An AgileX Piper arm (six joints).
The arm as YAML. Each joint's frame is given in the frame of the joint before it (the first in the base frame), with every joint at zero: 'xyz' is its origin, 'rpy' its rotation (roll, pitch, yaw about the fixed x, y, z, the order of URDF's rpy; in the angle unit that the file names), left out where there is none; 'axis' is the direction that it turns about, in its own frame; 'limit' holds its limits. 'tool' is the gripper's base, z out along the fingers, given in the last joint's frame.
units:
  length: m
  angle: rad
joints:
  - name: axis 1
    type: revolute
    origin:
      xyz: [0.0, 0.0, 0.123]
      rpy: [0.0, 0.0, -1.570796]
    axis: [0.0, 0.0, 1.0]
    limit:
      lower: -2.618
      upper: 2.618
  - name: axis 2
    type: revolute
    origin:
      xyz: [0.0, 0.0, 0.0]
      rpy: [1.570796, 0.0, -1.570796]
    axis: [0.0, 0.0, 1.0]
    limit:
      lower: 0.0
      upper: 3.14
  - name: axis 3
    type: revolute
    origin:
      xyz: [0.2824, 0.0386, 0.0]
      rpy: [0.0, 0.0, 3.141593]
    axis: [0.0, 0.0, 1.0]
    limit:
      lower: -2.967
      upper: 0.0
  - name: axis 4
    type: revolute
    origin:
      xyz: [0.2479, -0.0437, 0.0]
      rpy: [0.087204, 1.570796, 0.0]
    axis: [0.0, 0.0, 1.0]
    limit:
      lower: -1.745
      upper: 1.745
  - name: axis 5
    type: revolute
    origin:
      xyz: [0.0, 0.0, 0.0]
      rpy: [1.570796, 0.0, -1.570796]
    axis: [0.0, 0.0, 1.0]
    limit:
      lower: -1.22
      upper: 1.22
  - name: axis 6
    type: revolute
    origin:
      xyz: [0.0, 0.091, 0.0]
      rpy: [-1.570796, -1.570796, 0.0]
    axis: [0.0, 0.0, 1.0]
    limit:
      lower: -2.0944
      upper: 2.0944
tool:
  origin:
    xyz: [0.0, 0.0, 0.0]
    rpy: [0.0, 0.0, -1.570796]
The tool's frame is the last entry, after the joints.
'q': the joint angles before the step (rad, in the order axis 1, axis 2, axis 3, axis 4, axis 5, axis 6). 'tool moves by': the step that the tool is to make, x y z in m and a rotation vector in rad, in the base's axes. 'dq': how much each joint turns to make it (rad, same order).
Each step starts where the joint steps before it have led.
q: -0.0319 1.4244 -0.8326 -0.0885 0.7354 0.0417
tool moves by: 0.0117 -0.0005 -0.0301 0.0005 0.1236 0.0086
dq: -0.0001 0.1246 -0.0116 -0.0005 0.0101 -0.0096
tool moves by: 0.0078 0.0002 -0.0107 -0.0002 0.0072 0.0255
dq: 0.0000 0.0482 -0.0078 0.0038 -0.0349 -0.0259
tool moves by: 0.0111 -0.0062 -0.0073 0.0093 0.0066 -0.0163
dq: -0.0236 0.0531 -0.0328 0.0146 -0.0142 -0.0158
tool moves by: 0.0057 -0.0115 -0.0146 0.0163 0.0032 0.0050
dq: -0.0458 0.0530 -0.0002 0.0379 -0.0509 -0.0749
